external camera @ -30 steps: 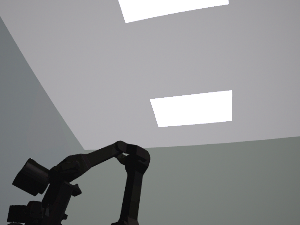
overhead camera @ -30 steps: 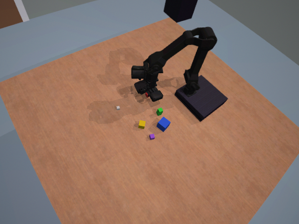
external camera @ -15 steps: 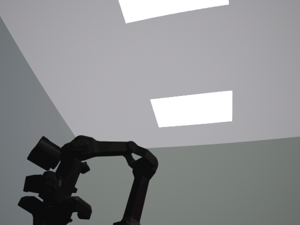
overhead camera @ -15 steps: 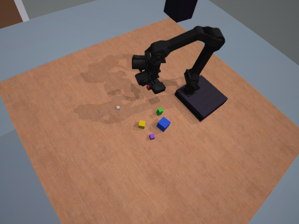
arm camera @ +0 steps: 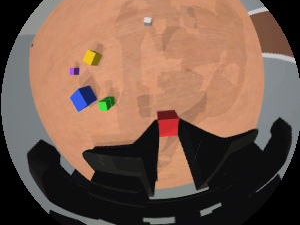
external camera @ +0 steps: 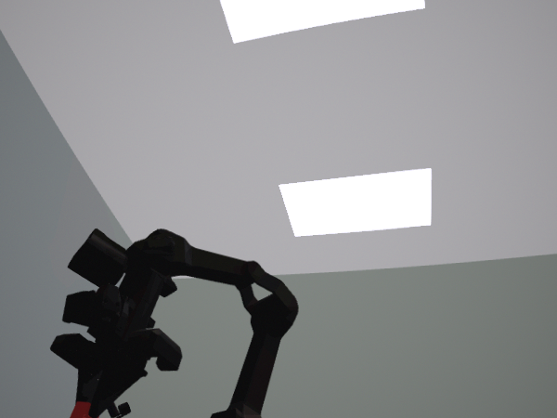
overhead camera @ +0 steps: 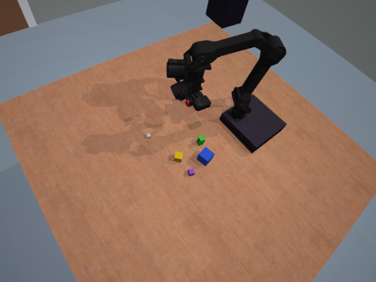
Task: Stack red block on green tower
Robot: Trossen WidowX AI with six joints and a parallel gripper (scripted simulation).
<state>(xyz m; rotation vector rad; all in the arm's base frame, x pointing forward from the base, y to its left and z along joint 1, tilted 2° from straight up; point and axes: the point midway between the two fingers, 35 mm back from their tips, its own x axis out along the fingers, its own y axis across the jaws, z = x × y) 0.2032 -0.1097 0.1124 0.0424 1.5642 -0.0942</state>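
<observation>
My gripper tip is 20 cm to the right of the blue cube, 10 cm above it and 4 cm short of it. The rest, counted from my gripper tip: red block (right at my gripper tip); then white cube (19 cm ahead, 12 cm below); then yellow cube (14 cm to the left, 13 cm ahead, 11 cm below).
</observation>
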